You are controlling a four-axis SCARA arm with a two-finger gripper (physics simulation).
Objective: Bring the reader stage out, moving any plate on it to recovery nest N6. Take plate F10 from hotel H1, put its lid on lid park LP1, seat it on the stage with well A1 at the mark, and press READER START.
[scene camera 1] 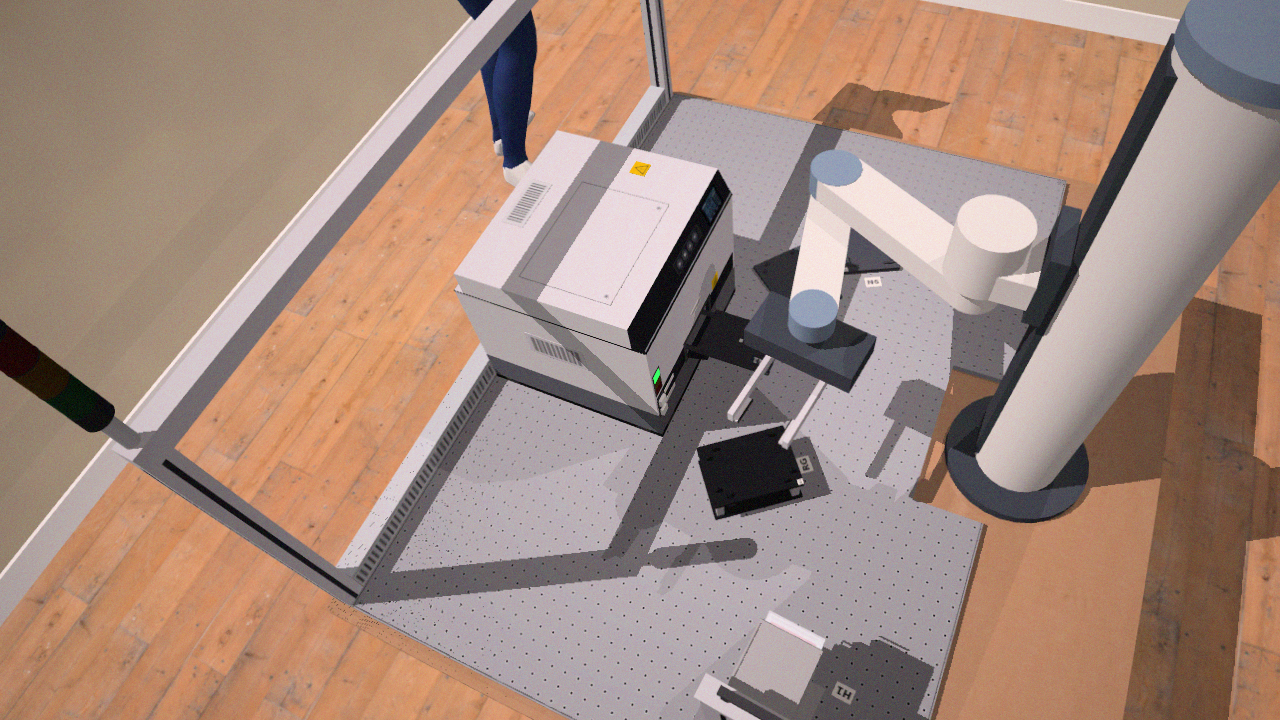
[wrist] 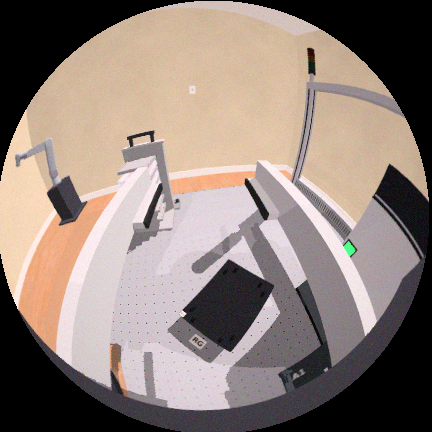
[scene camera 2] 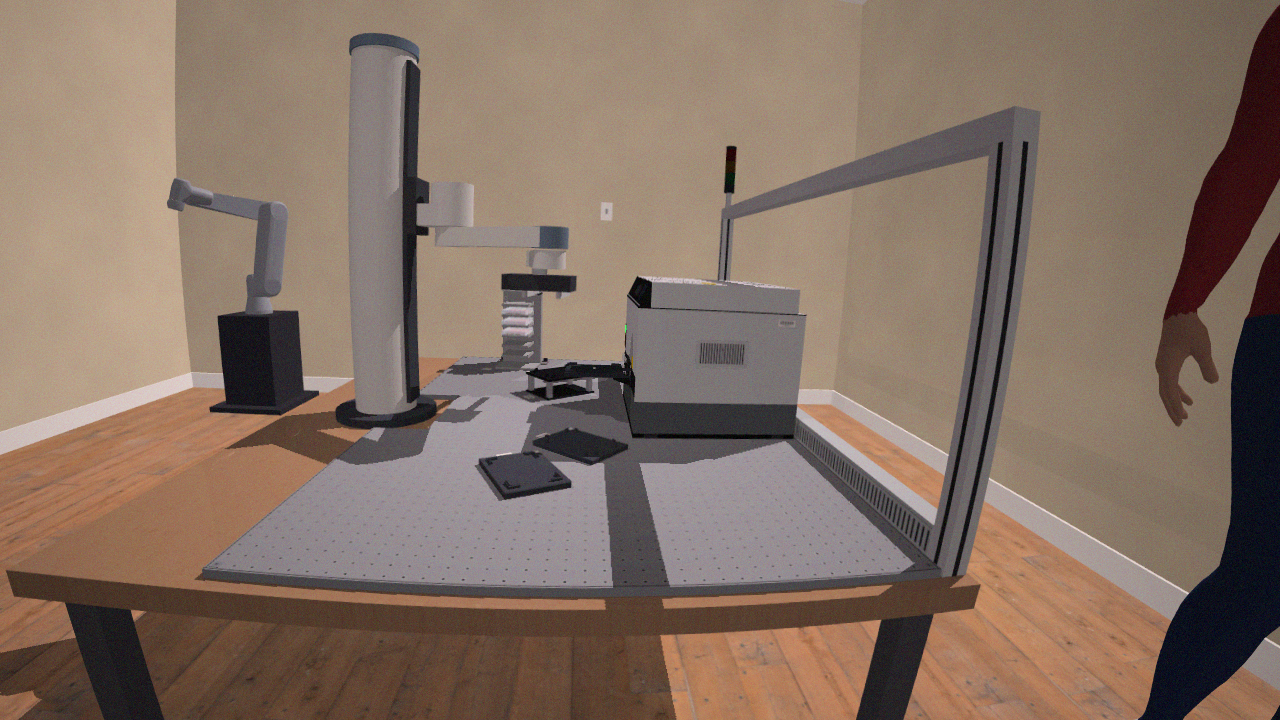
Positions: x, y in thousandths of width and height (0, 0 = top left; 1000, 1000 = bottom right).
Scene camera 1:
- my gripper: 592, 598
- reader stage: 563, 473
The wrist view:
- my gripper: 469, 399
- reader stage: 723, 846
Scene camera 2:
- my gripper: 432, 405
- reader stage: 481, 515
